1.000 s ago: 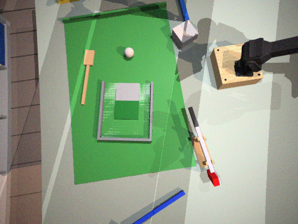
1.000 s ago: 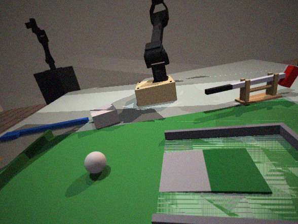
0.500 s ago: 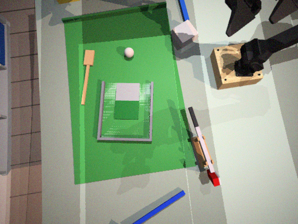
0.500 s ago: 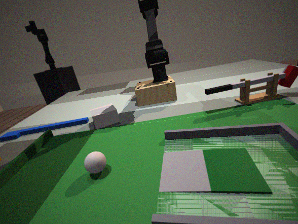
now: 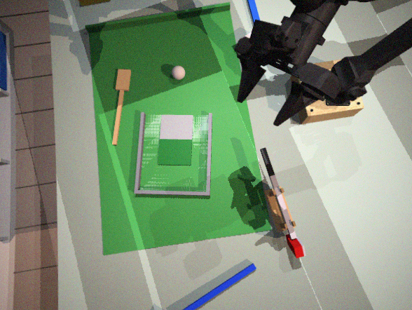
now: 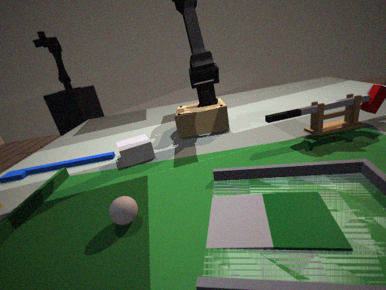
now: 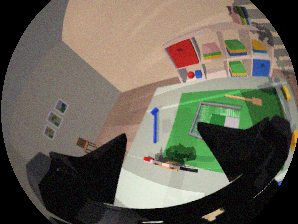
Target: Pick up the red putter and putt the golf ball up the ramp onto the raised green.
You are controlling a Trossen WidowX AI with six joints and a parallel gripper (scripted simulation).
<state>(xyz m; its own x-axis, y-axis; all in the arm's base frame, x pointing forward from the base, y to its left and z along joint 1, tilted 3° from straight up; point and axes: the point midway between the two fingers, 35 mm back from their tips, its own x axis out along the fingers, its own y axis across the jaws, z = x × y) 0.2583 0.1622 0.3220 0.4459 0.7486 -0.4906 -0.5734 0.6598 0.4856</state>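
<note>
My gripper tip is 10 cm past the red putter, 13 cm to the right of it and 34 cm above it. Round my gripper tip: small wooden rack: 11 cm behind, 14 cm to the left, 36 cm below; then wooden paddle: 38 cm ahead, 19 cm to the right, 38 cm below; then white golf ball: 20 cm ahead, 27 cm to the right, 37 cm below.
</note>
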